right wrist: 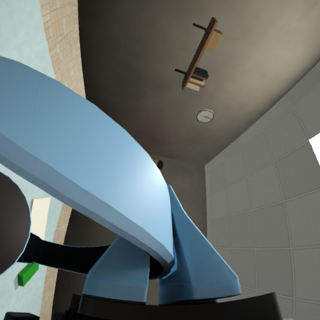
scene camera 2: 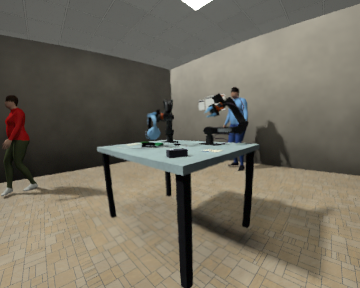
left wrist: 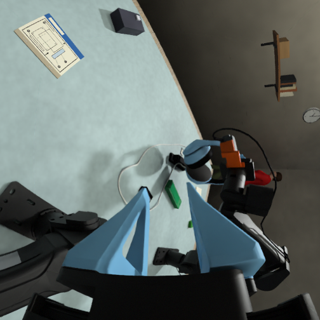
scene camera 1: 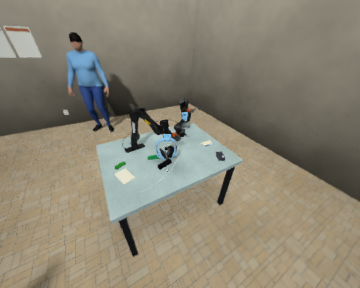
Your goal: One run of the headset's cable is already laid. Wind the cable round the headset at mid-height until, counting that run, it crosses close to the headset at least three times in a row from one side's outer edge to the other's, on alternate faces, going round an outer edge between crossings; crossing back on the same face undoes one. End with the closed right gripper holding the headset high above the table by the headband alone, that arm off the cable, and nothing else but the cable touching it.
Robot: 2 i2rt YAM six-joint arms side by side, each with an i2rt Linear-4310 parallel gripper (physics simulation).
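Frame: origin at the left arm's base, x left, y back, z up, level; metres.
Seen in the pictures: left gripper, fingertip midpoint: (scene camera 2: 205,115) (scene camera 1: 185,120); right gripper, fingertip midpoint: (scene camera 2: 146,115) (scene camera 1: 167,141); left arm's base, link origin: (scene camera 2: 209,144); right arm's base, link origin: (scene camera 2: 169,142) (scene camera 1: 135,148).
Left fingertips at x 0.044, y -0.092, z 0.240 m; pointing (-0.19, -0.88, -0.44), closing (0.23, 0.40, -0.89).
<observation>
Pixels of each thing's top centre, then the offset from my left fingertips to it.
- blue headset, top centre: (scene camera 1: 166,138) (scene camera 2: 151,114) dx -0.325, dy -0.291, dz +0.027 m
- black block, top centre: (scene camera 1: 164,161) dx -0.355, dy -0.318, dz -0.200 m
- pale sheet, top centre: (scene camera 1: 124,175) dx -0.702, dy -0.314, dz -0.235 m
- printed card, top centre: (scene camera 1: 207,143) dx +0.195, dy -0.166, dz -0.239 m
- dark box, top centre: (scene camera 2: 176,148) (scene camera 1: 220,154) dx +0.176, dy -0.425, dz -0.199 m
The blue headset (scene camera 1: 158,147) (scene camera 2: 153,132) (left wrist: 198,154) (right wrist: 100,145) hangs upright above the table, dark pads between its cups. My right gripper (scene camera 1: 167,136) (scene camera 2: 153,118) (right wrist: 158,188) is shut on its headband, one finger partly hidden behind the band. The thin white cable (left wrist: 120,175) lies in a loop on the table in the left wrist view and runs up to the headset's side; its crossings on the headset are too small or hidden to tell. My left gripper (scene camera 1: 185,116) (scene camera 2: 214,110) (left wrist: 166,190) is partly open and empty, raised well apart from headset and cable.
A green block (scene camera 1: 152,157) (left wrist: 173,194) and a black block (scene camera 1: 164,163) lie near the headset. Another green block (scene camera 1: 120,165) (right wrist: 28,273) and a pale sheet (scene camera 1: 124,175) lie at the left. A printed card (scene camera 1: 206,143) (left wrist: 48,45) and a dark box (scene camera 1: 220,156) (left wrist: 127,21) lie at the right.
</observation>
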